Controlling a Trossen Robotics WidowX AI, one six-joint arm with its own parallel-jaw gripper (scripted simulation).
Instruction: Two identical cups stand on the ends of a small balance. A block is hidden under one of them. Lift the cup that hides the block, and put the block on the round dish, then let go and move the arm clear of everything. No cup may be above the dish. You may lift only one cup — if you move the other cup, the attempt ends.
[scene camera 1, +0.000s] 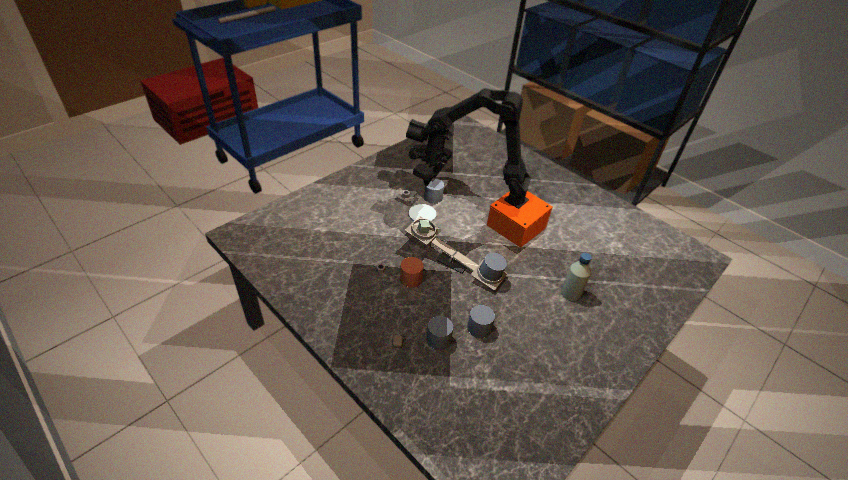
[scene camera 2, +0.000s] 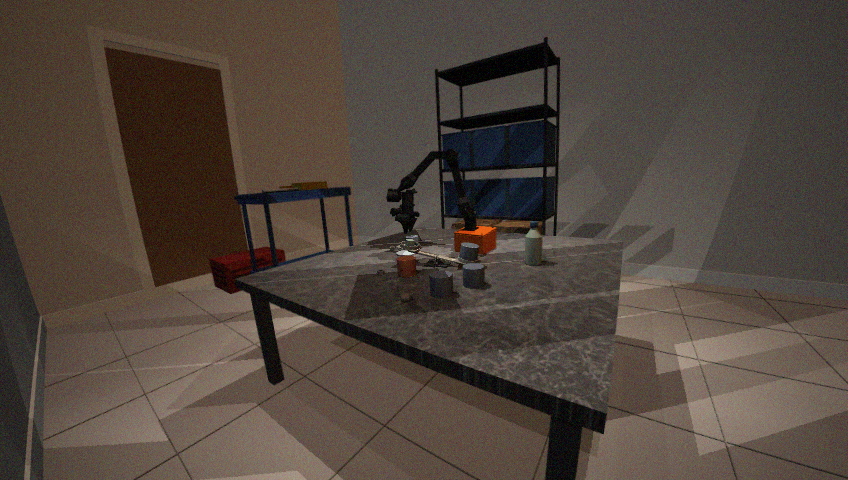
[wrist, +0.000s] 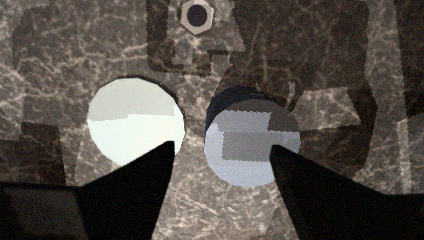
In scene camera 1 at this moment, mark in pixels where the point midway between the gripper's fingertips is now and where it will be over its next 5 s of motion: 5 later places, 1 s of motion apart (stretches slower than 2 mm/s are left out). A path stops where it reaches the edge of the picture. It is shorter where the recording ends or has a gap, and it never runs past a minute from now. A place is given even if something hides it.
My gripper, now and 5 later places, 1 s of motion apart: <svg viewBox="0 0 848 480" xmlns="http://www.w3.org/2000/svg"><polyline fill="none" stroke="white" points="430,181 419,195 422,211 423,221 424,224 420,202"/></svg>
